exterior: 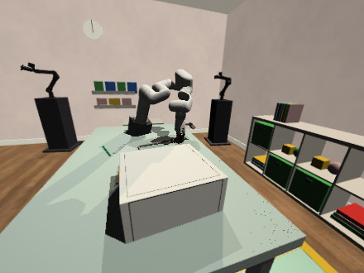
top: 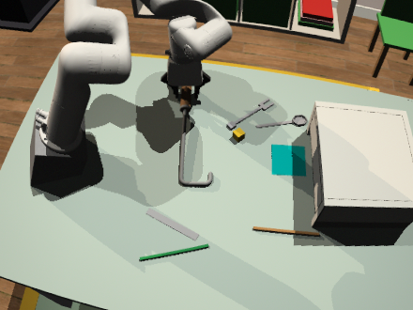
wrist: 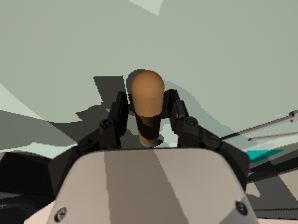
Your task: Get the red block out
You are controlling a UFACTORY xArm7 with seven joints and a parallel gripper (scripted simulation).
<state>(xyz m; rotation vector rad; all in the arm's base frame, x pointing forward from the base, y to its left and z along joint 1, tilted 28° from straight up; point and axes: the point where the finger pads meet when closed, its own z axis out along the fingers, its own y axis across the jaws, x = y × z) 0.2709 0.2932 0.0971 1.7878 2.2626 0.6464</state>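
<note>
Right now my hand is 100 mm short of the grey strip, 410 mm to the left of it and 20 mm above it. Round my hand: yellow cube 190 mm ahead, 100 mm to the right, 10 mm below; teal square 350 mm ahead, 140 mm to the right, 20 mm below; grey fork-ended tool 210 mm ahead, 10 mm to the right, 20 mm below.
</note>
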